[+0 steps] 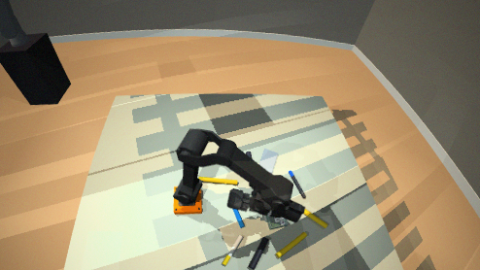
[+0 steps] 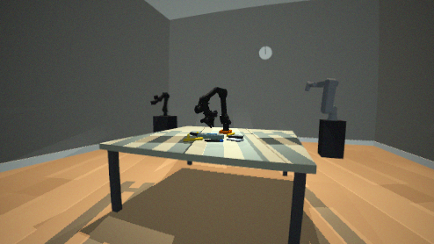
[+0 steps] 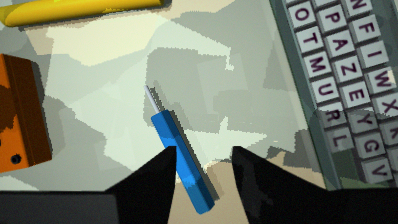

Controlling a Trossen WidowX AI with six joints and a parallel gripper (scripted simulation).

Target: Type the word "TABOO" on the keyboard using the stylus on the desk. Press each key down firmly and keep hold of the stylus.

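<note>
My gripper tip is 4 cm past the blue stylus, 1 cm to the right of it and 6 cm above it. Also, from my gripper tip: blue-tipped dark pen (23 cm ahead, 13 cm to the left, 6 cm below); then white-and-yellow pen (7 cm behind, 15 cm to the right, 6 cm below); then grey stylus tip (5 cm behind, 5 cm to the left, 6 cm below).
</note>
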